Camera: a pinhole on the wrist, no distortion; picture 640 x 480 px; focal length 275.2 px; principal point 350.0 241.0 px. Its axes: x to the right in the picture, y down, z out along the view. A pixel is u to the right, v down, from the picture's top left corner.
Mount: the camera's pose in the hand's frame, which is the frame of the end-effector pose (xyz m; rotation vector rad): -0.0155 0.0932 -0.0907 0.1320 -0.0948 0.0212
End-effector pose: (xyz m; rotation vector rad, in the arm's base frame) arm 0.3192 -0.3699 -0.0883 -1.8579 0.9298 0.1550
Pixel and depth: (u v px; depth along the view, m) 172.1 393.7 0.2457
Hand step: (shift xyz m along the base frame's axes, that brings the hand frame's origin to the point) -0.2216 0.1959 -0.1175
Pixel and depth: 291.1 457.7 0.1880
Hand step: -0.1627 0.0904 -0.1716
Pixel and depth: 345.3 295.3 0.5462
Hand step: -0.0046 0.3983 -0.2770
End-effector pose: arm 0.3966 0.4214 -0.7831 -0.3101 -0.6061 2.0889
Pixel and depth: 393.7 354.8 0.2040
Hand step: -0.1584 -0.1113 0.0260
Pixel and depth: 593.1 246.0 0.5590
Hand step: -0.4832 0.1818 0.4171
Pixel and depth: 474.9 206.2 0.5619
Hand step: -0.2794 0.0342 0.4334
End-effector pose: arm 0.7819 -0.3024 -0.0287 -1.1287 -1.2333 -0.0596
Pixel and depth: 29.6 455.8 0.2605
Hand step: -0.1054 0.0638 -0.4445
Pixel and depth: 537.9 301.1 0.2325
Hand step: 0.0014 0.2309 0.0007
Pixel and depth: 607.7 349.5 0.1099
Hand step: 0.0785 0.1232 -0.0250
